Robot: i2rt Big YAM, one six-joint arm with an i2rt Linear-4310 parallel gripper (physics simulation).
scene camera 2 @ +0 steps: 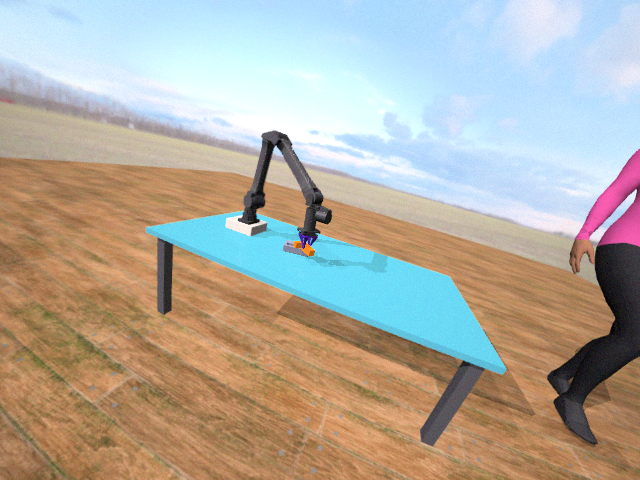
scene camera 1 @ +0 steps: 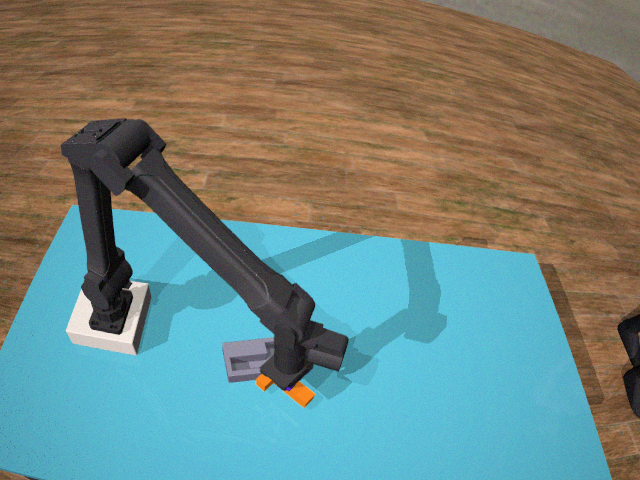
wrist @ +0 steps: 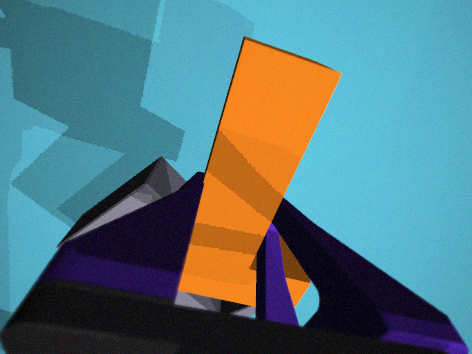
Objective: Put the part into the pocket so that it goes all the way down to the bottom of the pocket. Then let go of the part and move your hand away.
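Frame: origin at the arm's base, x left, y back, z up, level; centimetres.
Seen in the pictures: gripper, fingertip midpoint: [scene camera 2: 305,248] [scene camera 1: 287,383] [wrist: 233,192]; arm's base, link origin: [scene camera 2: 248,221] [scene camera 1: 111,311].
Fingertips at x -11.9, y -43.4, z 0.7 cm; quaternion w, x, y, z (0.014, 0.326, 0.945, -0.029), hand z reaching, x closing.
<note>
Pixels of each thing's middle, then the offset from my fingertips to it. Level surfaces: height alone.
- orange L-shaped part, body centre: [wrist: 270,194] [scene camera 1: 285,389] [scene camera 2: 303,248] dx -1.6, dy +0.5, dz +0.2 cm
- grey block with the pocket, body centre: [wrist: 178,260] [scene camera 1: 255,359] [scene camera 2: 297,248] dx +7.7, dy +7.5, dz -4.6 cm
- blue table, surface height: dz -6.4 cm
The orange L-shaped part [scene camera 1: 300,394] [scene camera 2: 310,251] [wrist: 265,110] is between the purple fingers of my gripper [scene camera 1: 288,387] [scene camera 2: 307,242] [wrist: 233,192], which is shut on its long arm. In the wrist view the arm's far end points up the picture, and the short leg is partly behind the right finger. The grey block with the pocket [scene camera 1: 248,345] [scene camera 2: 291,249] [wrist: 116,214] is close beside the part. In scene camera 1 the left end of the pocket shows open; my hand hides its right end. The part's exact height is hard to tell.
The arm stands on a white base block [scene camera 1: 102,342] [scene camera 2: 235,225] at the left of the blue table [scene camera 1: 465,392] [scene camera 2: 361,294]. A person in a pink top [scene camera 2: 622,222] stands past the table's right end.
</note>
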